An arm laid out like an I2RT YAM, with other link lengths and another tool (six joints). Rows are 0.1 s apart.
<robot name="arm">
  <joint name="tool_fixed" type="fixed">
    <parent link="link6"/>
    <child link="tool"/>
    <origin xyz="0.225 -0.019 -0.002" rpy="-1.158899 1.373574 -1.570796"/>
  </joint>
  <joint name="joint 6" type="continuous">
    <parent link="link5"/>
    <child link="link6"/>
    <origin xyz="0.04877 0 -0.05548" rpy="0 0 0"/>
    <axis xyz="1 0 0"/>
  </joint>
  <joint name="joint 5" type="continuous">
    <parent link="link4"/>
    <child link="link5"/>
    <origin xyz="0.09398 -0.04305 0.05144" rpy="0 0 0"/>
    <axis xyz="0 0 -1"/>
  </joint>
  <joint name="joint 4" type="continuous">
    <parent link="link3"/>
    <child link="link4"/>
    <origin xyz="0.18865 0.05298 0.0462" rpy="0 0 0"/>
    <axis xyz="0 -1 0"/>
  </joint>
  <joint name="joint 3" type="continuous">
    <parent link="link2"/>
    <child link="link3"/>
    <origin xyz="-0.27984 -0.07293 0" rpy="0 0 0"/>
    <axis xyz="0 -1 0"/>
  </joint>
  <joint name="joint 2" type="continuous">
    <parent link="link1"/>
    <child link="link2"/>
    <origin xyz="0.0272 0.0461 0.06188" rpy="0 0 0"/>
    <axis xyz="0 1 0"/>
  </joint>
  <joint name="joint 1" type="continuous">
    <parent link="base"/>
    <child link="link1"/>
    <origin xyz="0 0 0.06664" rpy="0 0 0"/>
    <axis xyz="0 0 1"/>
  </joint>
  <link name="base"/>
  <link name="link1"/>
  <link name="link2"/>
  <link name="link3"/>
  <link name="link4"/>
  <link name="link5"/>
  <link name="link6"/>
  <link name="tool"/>
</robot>
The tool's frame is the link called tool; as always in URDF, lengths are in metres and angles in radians. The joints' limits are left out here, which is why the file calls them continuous.
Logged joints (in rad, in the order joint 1, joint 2, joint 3, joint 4, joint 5, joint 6), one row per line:
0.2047 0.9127 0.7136 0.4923 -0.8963 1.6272
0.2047 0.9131 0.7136 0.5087 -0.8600 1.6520
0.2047 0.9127 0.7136 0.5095 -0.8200 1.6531
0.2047 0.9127 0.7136 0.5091 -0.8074 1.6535
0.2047 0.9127 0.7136 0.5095 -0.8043 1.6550
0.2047 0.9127 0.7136 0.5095 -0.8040 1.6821
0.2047 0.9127 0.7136 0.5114 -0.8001 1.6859
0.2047 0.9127 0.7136 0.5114 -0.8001 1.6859
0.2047 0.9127 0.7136 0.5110 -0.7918 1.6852
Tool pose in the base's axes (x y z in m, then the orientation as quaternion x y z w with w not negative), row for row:
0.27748 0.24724 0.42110 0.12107 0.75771 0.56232 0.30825
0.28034 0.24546 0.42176 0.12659 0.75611 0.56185 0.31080
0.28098 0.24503 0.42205 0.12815 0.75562 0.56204 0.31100
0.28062 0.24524 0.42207 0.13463 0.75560 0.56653 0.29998
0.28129 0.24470 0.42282 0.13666 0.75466 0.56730 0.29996
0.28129 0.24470 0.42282 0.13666 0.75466 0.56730 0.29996
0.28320 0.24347 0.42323 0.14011 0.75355 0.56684 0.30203
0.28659 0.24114 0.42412 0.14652 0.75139 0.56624 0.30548
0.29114 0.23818 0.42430 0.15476 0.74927 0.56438 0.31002
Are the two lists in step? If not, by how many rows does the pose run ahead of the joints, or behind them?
The pose runs 2 rows ahead of the joints: the pose in row i belongs to the joints in row i + 2.
